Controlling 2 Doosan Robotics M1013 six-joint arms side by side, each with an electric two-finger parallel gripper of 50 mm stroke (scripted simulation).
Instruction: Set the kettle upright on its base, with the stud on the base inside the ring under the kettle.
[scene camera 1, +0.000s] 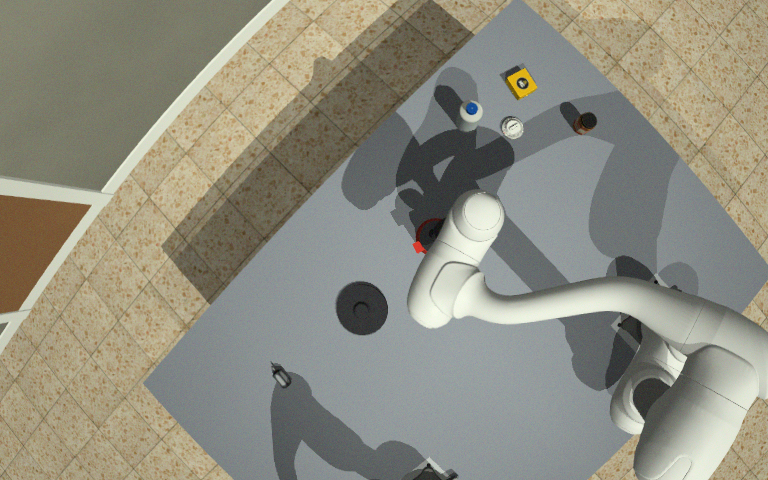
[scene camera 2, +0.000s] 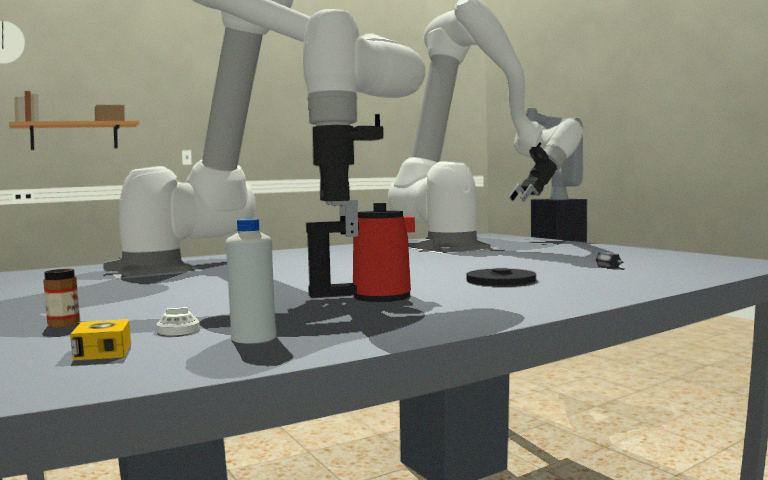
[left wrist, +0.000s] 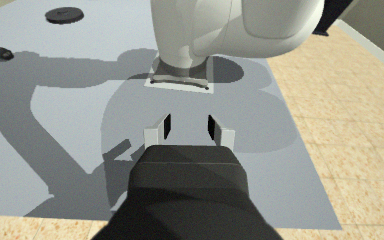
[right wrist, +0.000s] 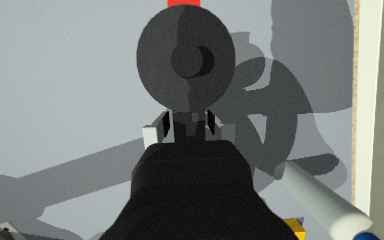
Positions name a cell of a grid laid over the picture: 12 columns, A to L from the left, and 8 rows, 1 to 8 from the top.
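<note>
Scene camera 1 shows a round black base (scene camera 1: F6). In scene camera 2 the round black base (scene camera 2: H5) is visible too, along with a brown jar (scene camera 2: A5), the left gripper (scene camera 2: I4) and the right gripper (scene camera 2: F4). The left wrist view shows the left gripper (left wrist: F5), while the brown jar is out of frame in the left wrist view. The right wrist view shows the right gripper (right wrist: F4), while the round black base is out of frame in the right wrist view.
</note>
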